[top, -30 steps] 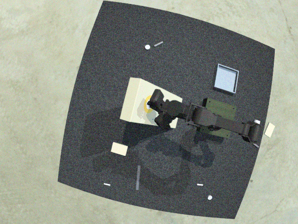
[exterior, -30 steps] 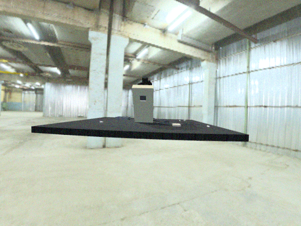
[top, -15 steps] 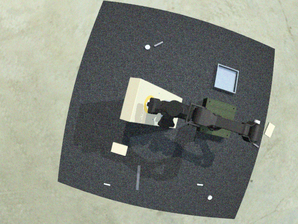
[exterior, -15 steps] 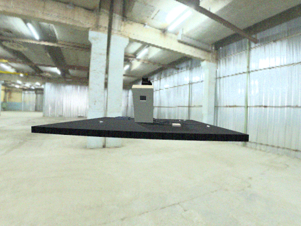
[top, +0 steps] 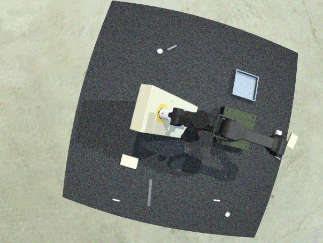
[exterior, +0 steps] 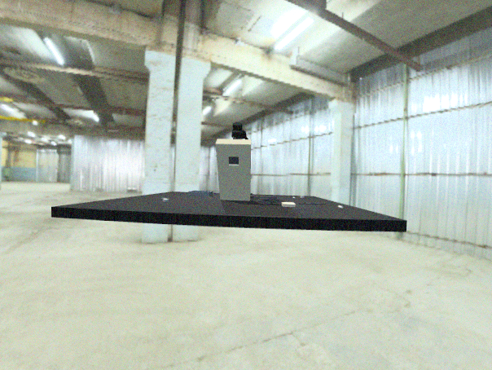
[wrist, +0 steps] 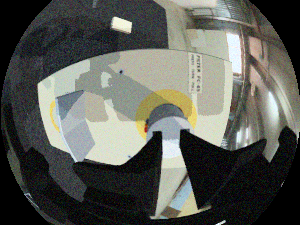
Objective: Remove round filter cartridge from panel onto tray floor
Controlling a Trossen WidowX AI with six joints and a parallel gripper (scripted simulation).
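The white round filter cartridge is 1 cm ahead of my gripper tip and 1 cm below it. Also, from my gripper tip: cream service panel (10 cm below); then grey tray (36 cm behind, 33 cm to the right, 27 cm below).
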